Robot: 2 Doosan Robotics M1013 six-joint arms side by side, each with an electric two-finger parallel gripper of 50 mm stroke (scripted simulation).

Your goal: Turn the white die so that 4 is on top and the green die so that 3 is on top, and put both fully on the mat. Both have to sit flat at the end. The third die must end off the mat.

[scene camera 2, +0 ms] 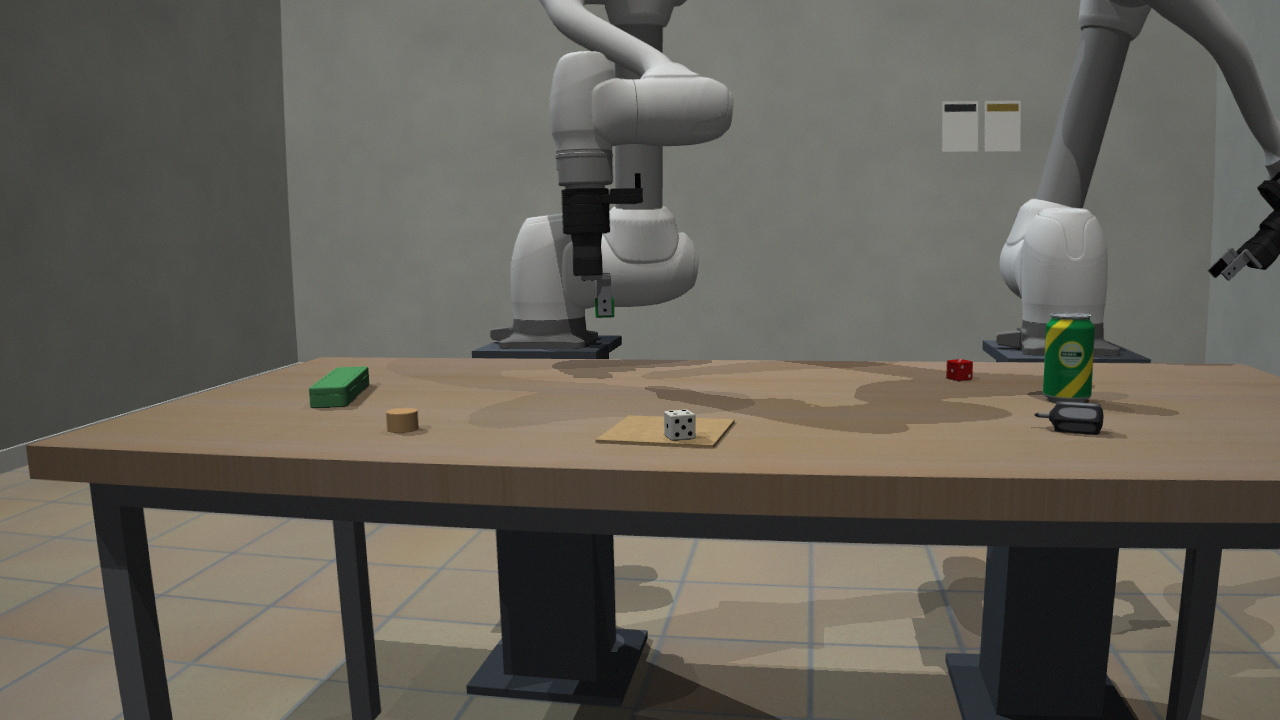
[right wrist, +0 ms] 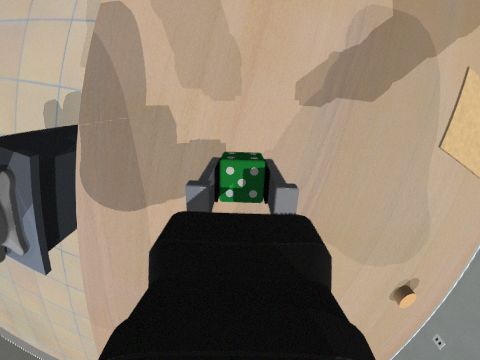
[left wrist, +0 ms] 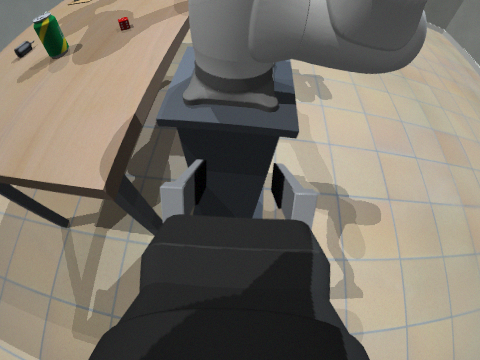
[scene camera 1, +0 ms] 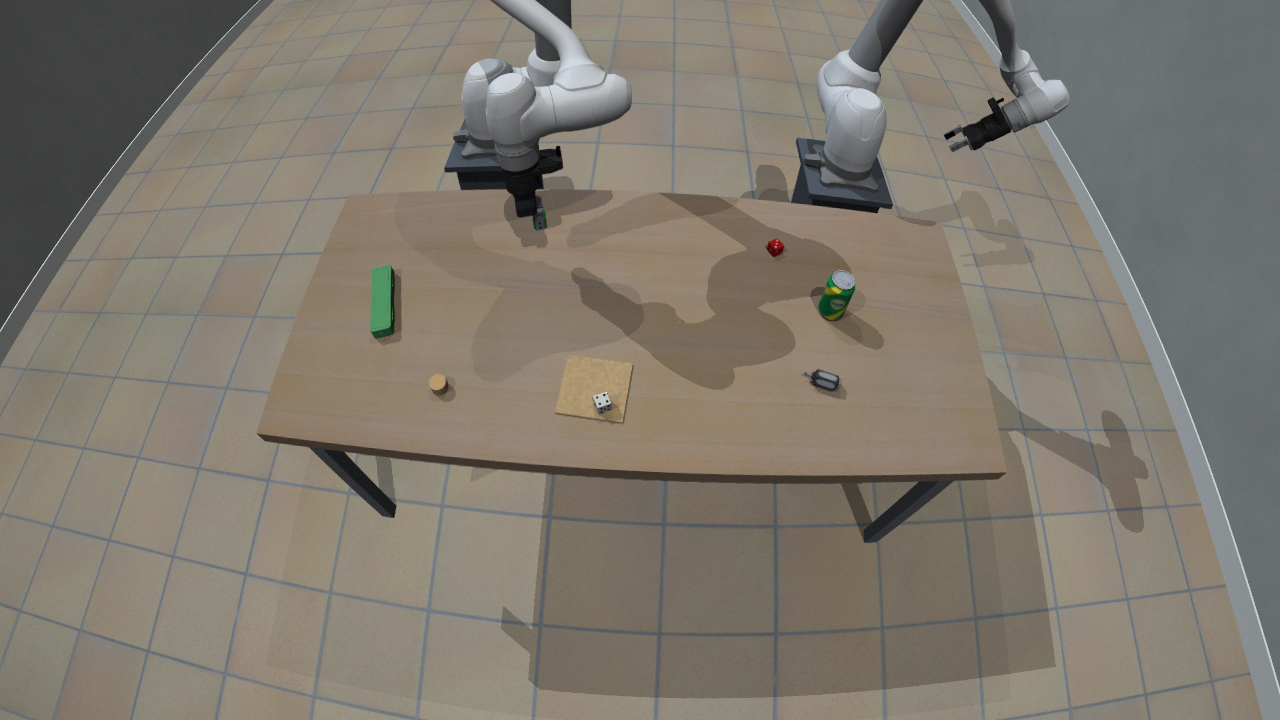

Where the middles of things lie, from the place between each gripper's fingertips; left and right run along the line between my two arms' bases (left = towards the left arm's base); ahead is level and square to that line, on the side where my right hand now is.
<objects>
The tan mat (scene camera 1: pixel 584 377) lies 36 cm ahead of my right hand (scene camera 2: pixel 604 314), 17 cm to the left of it and 12 cm below it. Also, from my right hand: green die (right wrist: pixel 241 174) 1 cm below; then wooden disc (scene camera 2: pixel 401 420) 39 cm ahead, 16 cm to the right, 11 cm below; then green box (scene camera 2: pixel 336 389) 38 cm to the right, 19 cm ahead, 11 cm below.
My left hand (scene camera 2: pixel 1218 275) is 59 cm short of the can (scene camera 2: pixel 1069 341), 43 cm to the left of it and 10 cm above it. The rest, counted from my left hand: tan mat: 85 cm ahead, 95 cm to the right, 16 cm below; then green die: 50 cm ahead, 113 cm to the right, 4 cm below; then dark grey object (scene camera 2: pixel 1087 418): 79 cm ahead, 47 cm to the right, 14 cm below.
</objects>
